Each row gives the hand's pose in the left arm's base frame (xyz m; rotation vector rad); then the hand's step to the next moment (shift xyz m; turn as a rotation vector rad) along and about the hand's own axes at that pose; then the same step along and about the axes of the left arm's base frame.
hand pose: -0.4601 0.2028 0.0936 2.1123 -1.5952 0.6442
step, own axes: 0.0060 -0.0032 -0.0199 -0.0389 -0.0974 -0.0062
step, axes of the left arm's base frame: 0.0022 0.0077 0.0194 0.0841 0.0588 -0.0227
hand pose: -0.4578 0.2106 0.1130 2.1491 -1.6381 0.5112
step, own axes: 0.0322 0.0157 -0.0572 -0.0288 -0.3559 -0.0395
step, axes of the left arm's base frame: -0.0101 -0.0011 0.0667 0.3347 0.1299 -0.0110
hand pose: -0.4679 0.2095 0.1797 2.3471 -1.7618 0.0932
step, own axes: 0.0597 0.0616 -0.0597 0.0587 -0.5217 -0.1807
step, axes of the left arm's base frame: -0.0375 -0.0607 0.0763 0.5284 0.1200 0.1213
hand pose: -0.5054 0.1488 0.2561 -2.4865 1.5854 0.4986
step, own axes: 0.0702 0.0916 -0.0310 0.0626 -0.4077 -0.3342
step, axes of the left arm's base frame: -0.0494 -0.1085 0.0087 0.4572 0.0215 0.2690
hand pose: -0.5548 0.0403 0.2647 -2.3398 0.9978 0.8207
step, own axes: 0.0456 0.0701 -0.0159 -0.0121 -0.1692 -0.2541
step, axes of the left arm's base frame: -0.0222 -0.0757 -0.0321 0.2077 -0.0435 0.2198
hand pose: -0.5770 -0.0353 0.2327 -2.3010 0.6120 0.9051
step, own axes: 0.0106 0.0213 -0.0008 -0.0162 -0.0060 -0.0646
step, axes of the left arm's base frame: -0.0053 -0.0180 -0.0146 0.0220 -0.0352 0.0524
